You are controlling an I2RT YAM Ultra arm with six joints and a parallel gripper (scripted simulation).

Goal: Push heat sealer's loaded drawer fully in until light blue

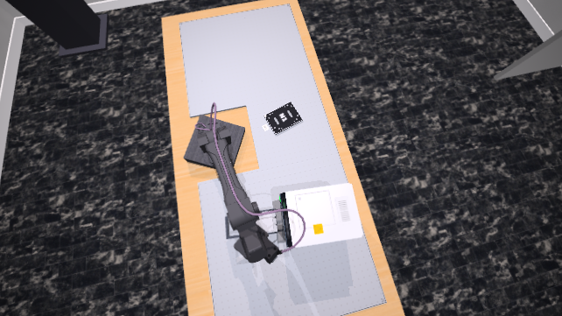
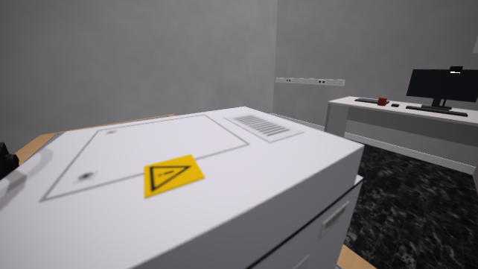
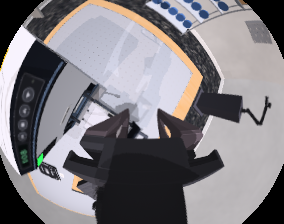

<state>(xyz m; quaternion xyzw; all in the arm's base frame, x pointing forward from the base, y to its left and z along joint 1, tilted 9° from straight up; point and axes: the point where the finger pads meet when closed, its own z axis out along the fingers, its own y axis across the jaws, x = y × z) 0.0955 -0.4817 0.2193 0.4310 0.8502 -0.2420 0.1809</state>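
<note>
My gripper is now 15 cm above the sealer drawer, 9 cm to the right of it and 1 cm short of it.
</note>
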